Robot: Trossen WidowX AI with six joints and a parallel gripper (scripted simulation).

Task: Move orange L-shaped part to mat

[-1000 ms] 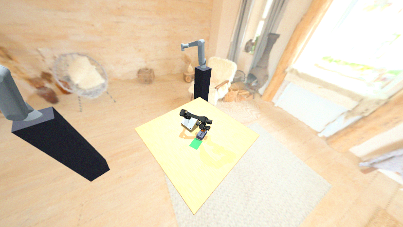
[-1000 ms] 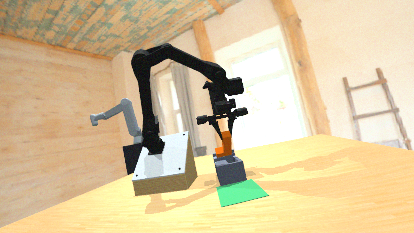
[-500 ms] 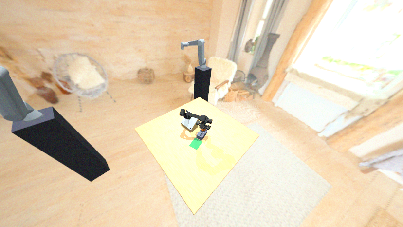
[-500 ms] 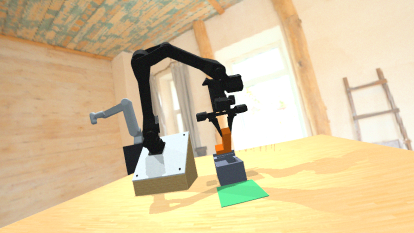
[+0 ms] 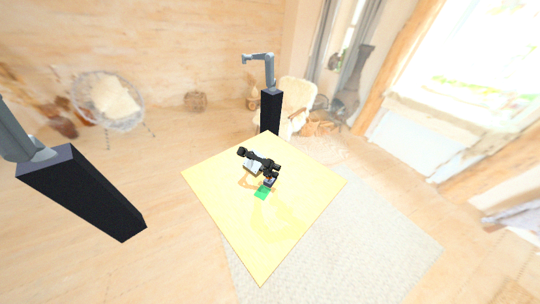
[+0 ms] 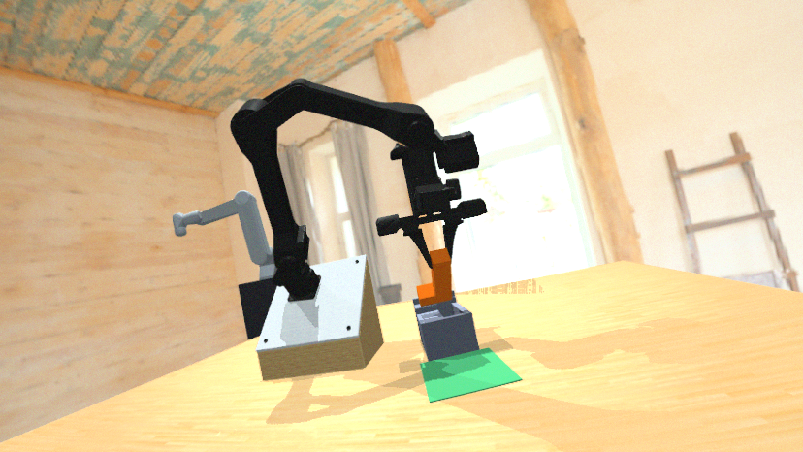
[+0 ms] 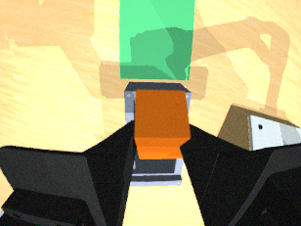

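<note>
Now: the green mat 1 cm ahead of my gripper tip, 8 cm to the right of it and 17 cm below it. From my gripper tip the other things lie so: orange L-shaped part (2 cm behind, 3 cm to the left, 3 cm below).
</note>
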